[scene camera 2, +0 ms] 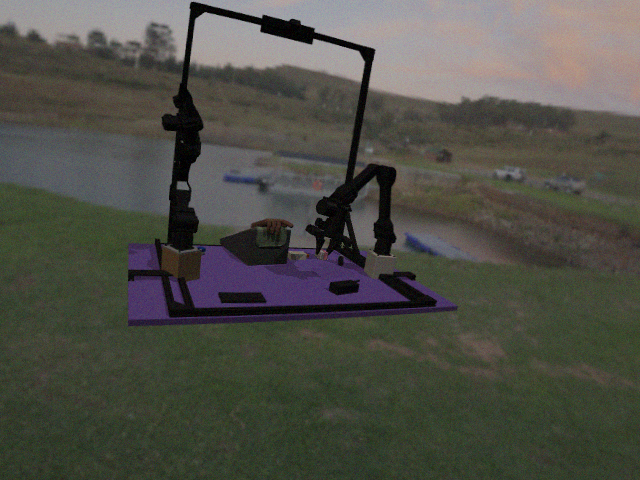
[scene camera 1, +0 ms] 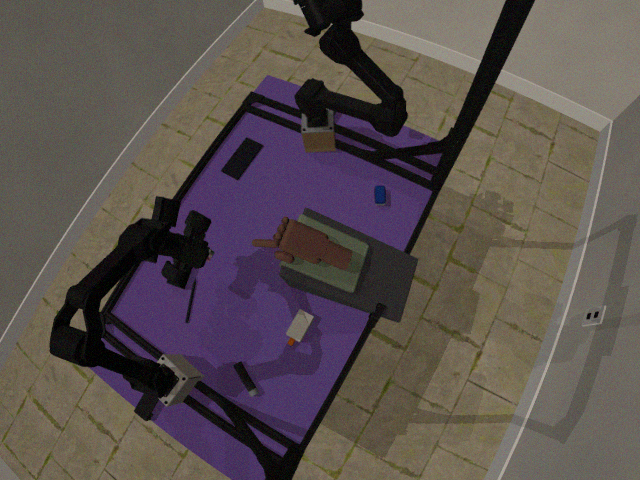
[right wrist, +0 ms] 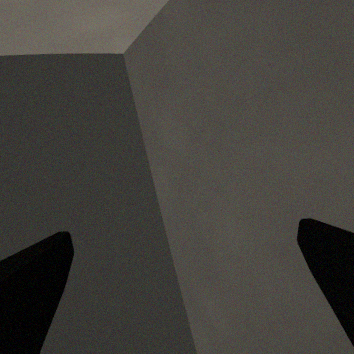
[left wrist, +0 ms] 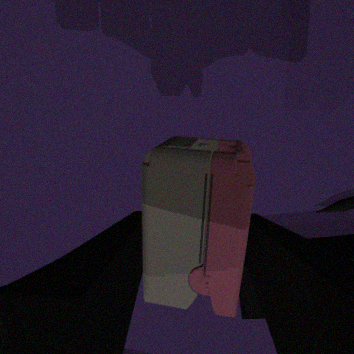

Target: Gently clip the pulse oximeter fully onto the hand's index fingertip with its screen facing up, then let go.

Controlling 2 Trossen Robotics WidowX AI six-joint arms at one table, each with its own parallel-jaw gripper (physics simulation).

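Seen in the pictures: left gripper, fingertip midpoint: (scene camera 2: 320,255) (left wrist: 194,223); right gripper, fingertip midpoint: (scene camera 2: 184,90) (right wrist: 186,236); left arm's base at its link origin: (scene camera 2: 382,253) (scene camera 1: 164,380); right arm's base at its link origin: (scene camera 2: 182,247) (scene camera 1: 317,118).
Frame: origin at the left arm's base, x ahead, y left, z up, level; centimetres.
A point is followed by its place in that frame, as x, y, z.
My left gripper (scene camera 1: 203,255) @(33.8, 13.8, 1.2) (scene camera 2: 324,249) @(33.8, 13.8, 1.2) (left wrist: 194,223) @(33.8, 13.8, 1.2) is shut on the pulse oximeter (left wrist: 175,232) @(34.2, 13.2, 3.2), a grey and pink clip that stands upright between the fingers in the left wrist view. It hangs above the purple mat (scene camera 1: 270,190) @(61.7, 15.2, -10.5), to the left of the hand. The brown hand (scene camera 1: 309,244) @(51.0, -11.2, 7.9) (scene camera 2: 272,224) @(51.0, -2.5, 8.3) lies on a green pad (scene camera 1: 353,273) @(52.9, -23.0, -0.2) on a dark grey block (scene camera 1: 391,281) @(58.0, -32.1, -5.8). Its index finger (scene camera 1: 265,243) points left towards the gripper. My right gripper (right wrist: 186,236) @(90.2, 20.1, 54.3) is open and empty, raised high and facing a grey wall.
On the mat lie a blue block (scene camera 1: 380,194) @(78.8, -15.0, -7.3), a white box with an orange tip (scene camera 1: 300,326) @(33.8, -18.9, -7.7), a black pen (scene camera 1: 190,301) @(19.1, 12.4, -9.7), a black cylinder (scene camera 1: 246,378) @(13.2, -15.7, -8.1) and a flat black rectangle (scene camera 1: 242,158) @(65.4, 30.7, -9.7). A black gantry post (scene camera 1: 485,81) @(90.7, -27.5, 38.0) stands at the right.
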